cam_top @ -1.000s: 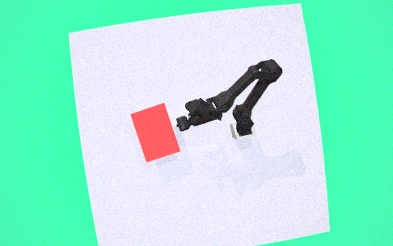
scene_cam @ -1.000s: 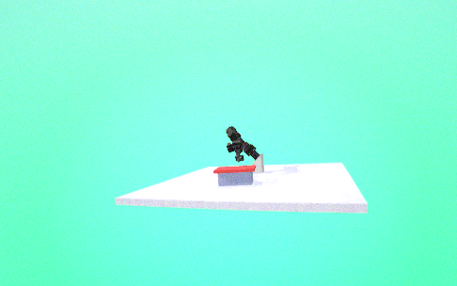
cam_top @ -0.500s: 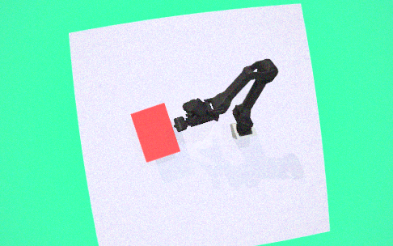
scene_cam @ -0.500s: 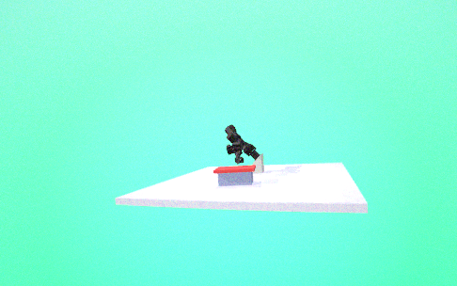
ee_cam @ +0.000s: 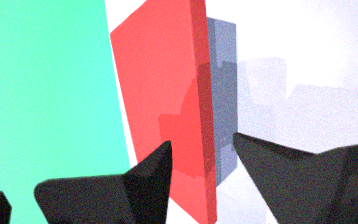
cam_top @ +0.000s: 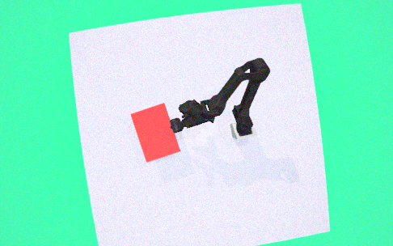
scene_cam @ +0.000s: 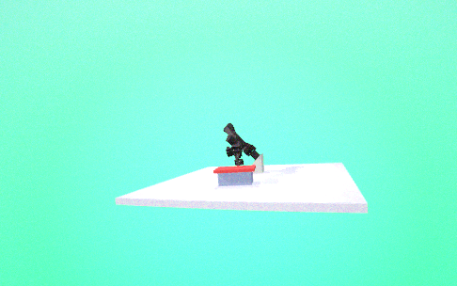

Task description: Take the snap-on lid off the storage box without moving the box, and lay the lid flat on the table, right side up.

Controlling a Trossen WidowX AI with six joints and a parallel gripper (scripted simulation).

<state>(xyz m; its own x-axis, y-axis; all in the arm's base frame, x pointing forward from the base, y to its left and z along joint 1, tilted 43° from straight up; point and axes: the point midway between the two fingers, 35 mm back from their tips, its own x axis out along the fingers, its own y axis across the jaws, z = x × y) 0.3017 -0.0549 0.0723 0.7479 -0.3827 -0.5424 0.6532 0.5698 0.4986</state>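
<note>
The lid lies 10 cm ahead of my gripper tip, 2 cm below it and 1 cm to the left of it. The rest, counted from my gripper tip: storage box (10 cm ahead, 6 cm below, 1 cm to the left).
</note>
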